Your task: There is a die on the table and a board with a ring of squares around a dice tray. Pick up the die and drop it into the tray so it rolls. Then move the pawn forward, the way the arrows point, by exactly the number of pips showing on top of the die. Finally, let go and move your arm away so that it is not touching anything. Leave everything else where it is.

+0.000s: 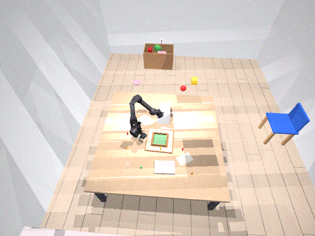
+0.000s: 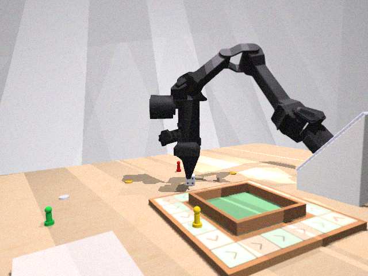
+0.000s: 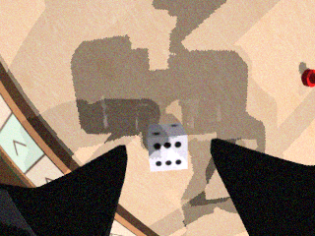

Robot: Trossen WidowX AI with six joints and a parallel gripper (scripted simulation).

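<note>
My gripper tip is 1 cm above the white die. The rest, counted from my gripper tip: yellow pawn 12 cm ahead, 24 cm to the left, 1 cm above; green pawn 34 cm ahead, 8 cm to the left, 1 cm below; green dice tray 23 cm to the left, 2 cm below.
</note>
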